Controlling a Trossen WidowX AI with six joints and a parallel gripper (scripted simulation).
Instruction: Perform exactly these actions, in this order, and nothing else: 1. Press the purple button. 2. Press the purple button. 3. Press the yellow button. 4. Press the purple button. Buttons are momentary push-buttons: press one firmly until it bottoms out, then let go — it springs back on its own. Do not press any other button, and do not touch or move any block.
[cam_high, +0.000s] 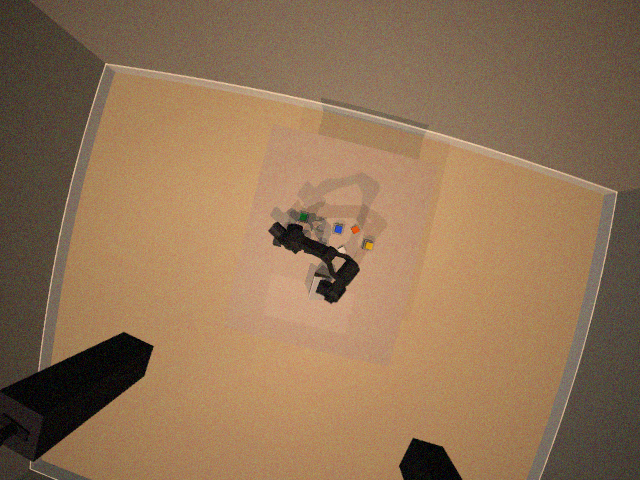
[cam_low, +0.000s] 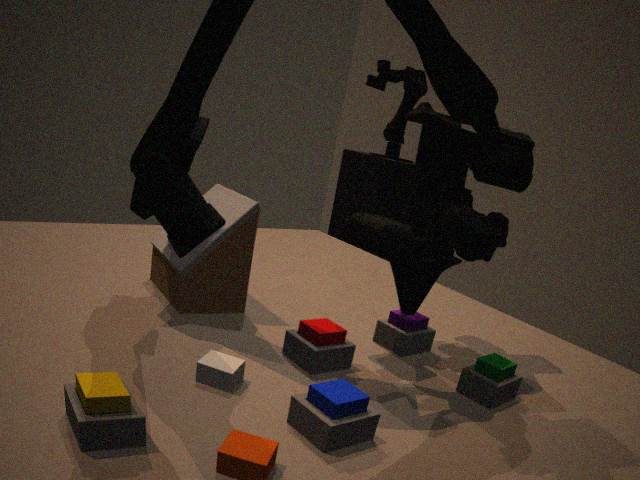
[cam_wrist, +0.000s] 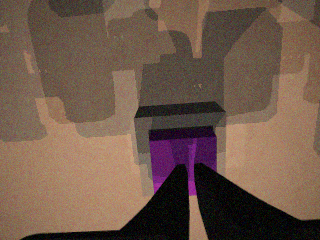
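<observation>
My gripper tip is 1 cm above the purple button. The rest, counted from my gripper tip: red button: 12 cm to the right, 2 cm ahead, 1 cm below; then green button: 13 cm ahead, 2 cm to the left, 1 cm below; then blue button: 17 cm to the right, 14 cm ahead, 1 cm below.
</observation>
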